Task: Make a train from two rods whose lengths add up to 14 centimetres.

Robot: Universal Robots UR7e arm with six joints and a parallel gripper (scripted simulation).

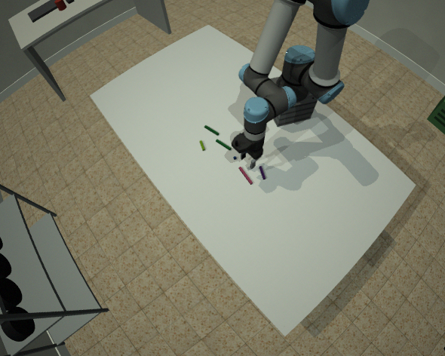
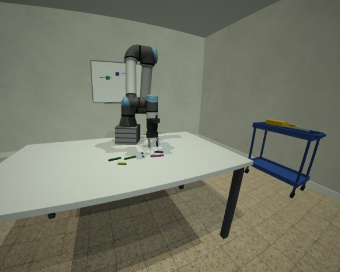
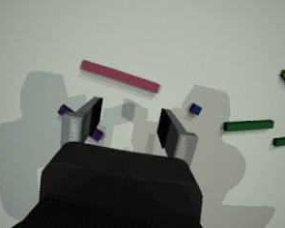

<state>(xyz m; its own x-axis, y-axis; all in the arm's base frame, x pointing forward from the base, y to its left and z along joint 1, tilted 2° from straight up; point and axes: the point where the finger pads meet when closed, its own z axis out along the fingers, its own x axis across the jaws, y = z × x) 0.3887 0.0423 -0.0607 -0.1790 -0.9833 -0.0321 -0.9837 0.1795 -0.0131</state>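
Right now my hand is 8 cm above the purple rod, 6 cm to the right of it and 2 cm past it. The rest, counted from my hand: green rod (16 cm to the right, 8 cm below, 3 cm behind); lime rod (23 cm to the right, 8 cm below, 3 cm ahead); pink rod (8 cm below, 3 cm ahead, 1 cm to the left).
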